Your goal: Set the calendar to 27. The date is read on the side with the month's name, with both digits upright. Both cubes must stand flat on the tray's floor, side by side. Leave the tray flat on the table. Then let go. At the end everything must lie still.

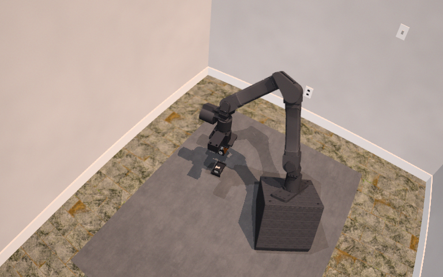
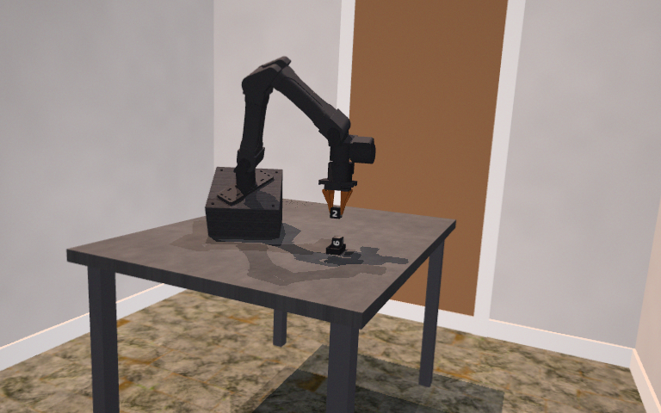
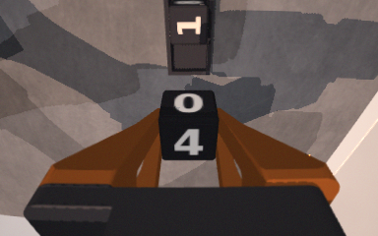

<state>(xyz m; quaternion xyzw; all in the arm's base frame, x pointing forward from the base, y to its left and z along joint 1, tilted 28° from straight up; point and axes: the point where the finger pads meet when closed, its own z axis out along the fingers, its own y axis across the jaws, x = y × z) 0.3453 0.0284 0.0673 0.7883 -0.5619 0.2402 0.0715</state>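
Right now my hand is 10 mm past the black digit cube, 30 mm to the right of it and 100 mm above it. From my hand the other things lie so: black tray (10 mm to the left, 120 mm below); black cube (right at my hand).
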